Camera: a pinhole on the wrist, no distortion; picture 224 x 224 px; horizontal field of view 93.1 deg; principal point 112.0 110.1 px. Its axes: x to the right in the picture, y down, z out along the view. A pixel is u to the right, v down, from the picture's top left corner.
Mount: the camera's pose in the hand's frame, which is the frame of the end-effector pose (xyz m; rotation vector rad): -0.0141 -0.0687 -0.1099 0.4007 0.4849 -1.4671
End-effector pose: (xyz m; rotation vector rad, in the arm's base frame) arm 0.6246 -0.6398 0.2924 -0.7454 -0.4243 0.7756
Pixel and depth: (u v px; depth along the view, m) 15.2 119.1 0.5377
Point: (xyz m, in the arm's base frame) 0.2688 -0.3071 0.6600
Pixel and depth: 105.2 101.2 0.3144
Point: 0.6179 -0.6888 0.5664
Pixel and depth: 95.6 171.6 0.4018
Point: 0.7343 -0.4488 0.6406
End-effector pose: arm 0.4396 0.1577 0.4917 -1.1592 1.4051 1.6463
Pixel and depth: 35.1 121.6 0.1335
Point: 0.4793 0.2216 0.4658
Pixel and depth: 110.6 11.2 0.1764
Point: 0.6498 0.2446 0.5805
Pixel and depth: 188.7 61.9 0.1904
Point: 0.7395 0.1979 0.4555
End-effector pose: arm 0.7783 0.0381 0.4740 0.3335 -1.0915 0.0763
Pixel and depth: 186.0 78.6 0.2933
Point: 0.8097 -0.3463 0.3295
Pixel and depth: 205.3 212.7 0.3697
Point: 1.0591 -0.4934 0.6959
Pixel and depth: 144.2 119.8 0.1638
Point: 0.8285 -0.1505 0.4413
